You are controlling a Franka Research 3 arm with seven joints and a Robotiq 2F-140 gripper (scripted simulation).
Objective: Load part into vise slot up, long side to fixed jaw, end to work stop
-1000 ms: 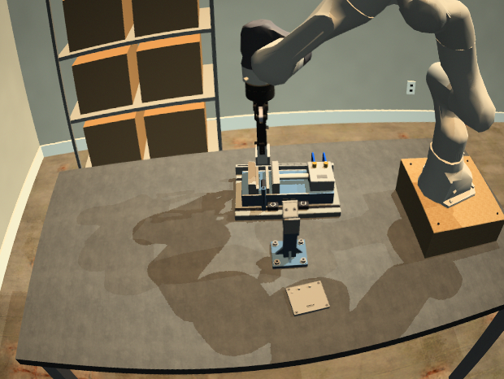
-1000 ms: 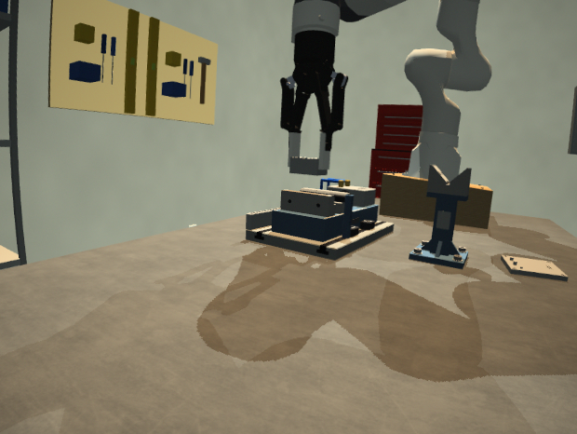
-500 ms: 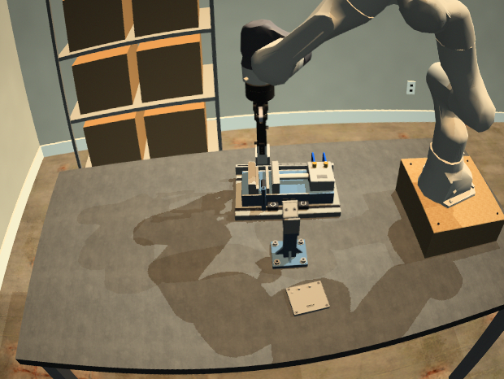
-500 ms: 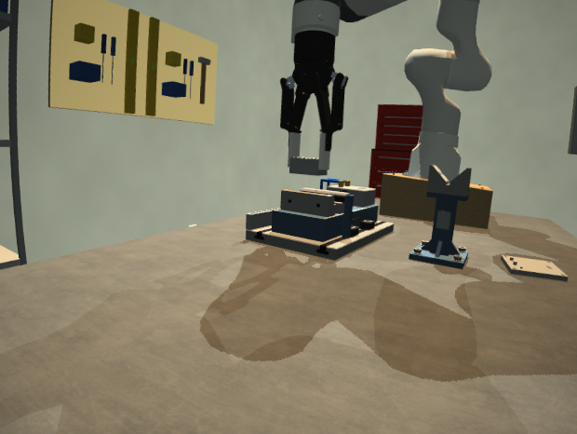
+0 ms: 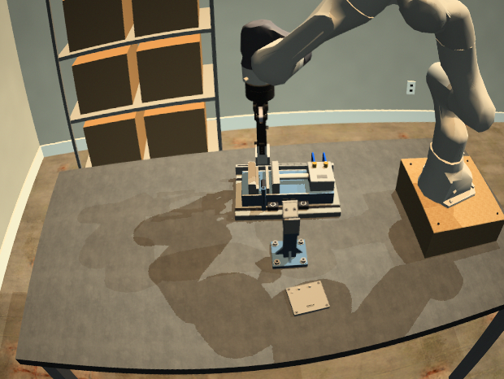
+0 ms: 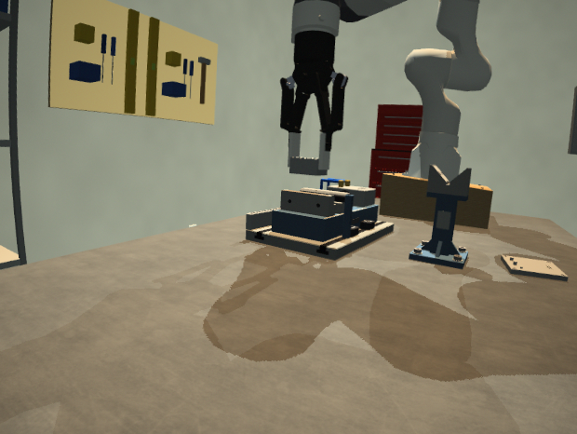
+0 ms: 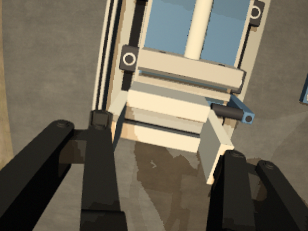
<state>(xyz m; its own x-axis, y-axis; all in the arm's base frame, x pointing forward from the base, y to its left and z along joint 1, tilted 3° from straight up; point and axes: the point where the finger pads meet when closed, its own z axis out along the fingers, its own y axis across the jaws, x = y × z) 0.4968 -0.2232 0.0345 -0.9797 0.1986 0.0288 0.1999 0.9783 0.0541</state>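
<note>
Now: the part 2 cm below my hand. From my hand the other things lie so: fixed jaw: 3 cm ahead, 1 cm to the left, 9 cm below; moving jaw: 3 cm behind, 3 cm to the left, 9 cm below; work stop rod: 1 cm ahead, 6 cm to the left, 8 cm below.
</note>
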